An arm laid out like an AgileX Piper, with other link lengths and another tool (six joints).
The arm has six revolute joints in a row. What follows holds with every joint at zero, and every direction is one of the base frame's. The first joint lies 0.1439 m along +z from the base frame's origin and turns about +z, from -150 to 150 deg. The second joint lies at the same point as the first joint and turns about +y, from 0 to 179.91 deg. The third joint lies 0.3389 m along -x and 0.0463 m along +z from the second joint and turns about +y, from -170 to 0 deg. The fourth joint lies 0.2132 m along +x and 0.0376 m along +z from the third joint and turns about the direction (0.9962, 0, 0.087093), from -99.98 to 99.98 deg. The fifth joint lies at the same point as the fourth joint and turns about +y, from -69.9 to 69.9 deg. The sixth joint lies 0.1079 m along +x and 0.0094 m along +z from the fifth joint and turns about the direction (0.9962, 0, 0.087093), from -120 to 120 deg. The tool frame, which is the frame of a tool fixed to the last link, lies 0.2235 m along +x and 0.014 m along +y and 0.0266 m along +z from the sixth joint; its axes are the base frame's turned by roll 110.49, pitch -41.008 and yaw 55.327 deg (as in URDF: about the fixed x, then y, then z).
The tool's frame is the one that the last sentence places.
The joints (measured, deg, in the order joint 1, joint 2, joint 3, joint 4, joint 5, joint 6), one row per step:
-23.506, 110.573, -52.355, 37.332, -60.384, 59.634
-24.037, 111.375, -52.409, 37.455, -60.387, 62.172
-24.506, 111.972, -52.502, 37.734, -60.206, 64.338
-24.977, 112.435, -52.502, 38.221, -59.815, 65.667
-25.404, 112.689, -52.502, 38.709, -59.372, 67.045
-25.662, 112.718, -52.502, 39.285, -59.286, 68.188
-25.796, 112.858, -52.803, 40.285, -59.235, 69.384
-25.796, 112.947, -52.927, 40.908, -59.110, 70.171
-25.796, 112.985, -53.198, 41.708, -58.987, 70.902
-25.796, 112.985, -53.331, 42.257, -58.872, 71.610
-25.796, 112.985, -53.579, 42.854, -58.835, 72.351
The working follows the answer.
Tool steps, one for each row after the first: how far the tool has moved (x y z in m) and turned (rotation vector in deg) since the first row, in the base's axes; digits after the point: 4 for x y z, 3 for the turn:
-0.0026, -0.0060, -0.0083, 1.798, -1.442, -0.600
-0.0056, -0.0114, -0.0154, 3.496, -2.758, -1.231
-0.0095, -0.0167, -0.0234, 4.966, -3.378, -1.995
-0.0136, -0.0213, -0.0294, 6.410, -4.219, -2.709
-0.0179, -0.0248, -0.0314, 7.385, -5.283, -3.429
-0.0221, -0.0289, -0.0330, 8.482, -6.708, -4.376
-0.0241, -0.0305, -0.0350, 9.286, -7.524, -4.863
-0.0266, -0.0326, -0.0358, 10.061, -8.533, -5.478
-0.0284, -0.0339, -0.0366, 10.734, -9.365, -5.897
-0.0304, -0.0355, -0.0364, 11.336, -10.388, -6.363

Tool pose at each row, in the base's axes (x y z in m, rotation vector in deg; rounded; the steps above come from the unrounded poses):
0.4668, -0.3988, 0.3044, -116.664, 92.162, -99.911
0.4641, -0.4048, 0.2961, -113.889, 93.491, -99.057
0.4612, -0.4102, 0.2890, -111.295, 94.787, -98.216
0.4573, -0.4155, 0.2810, -109.561, 96.300, -97.170
0.4532, -0.4202, 0.2750, -107.594, 97.635, -96.283
0.4489, -0.4237, 0.2730, -105.561, 98.658, -96.083
0.4447, -0.4277, 0.2714, -102.936, 99.872, -96.029
0.4426, -0.4293, 0.2694, -101.383, 100.558, -95.765
0.4402, -0.4314, 0.2686, -99.551, 101.307, -95.686
0.4383, -0.4328, 0.2678, -98.072, 101.817, -95.550
0.4364, -0.4344, 0.2680, -96.375, 102.276, -95.623

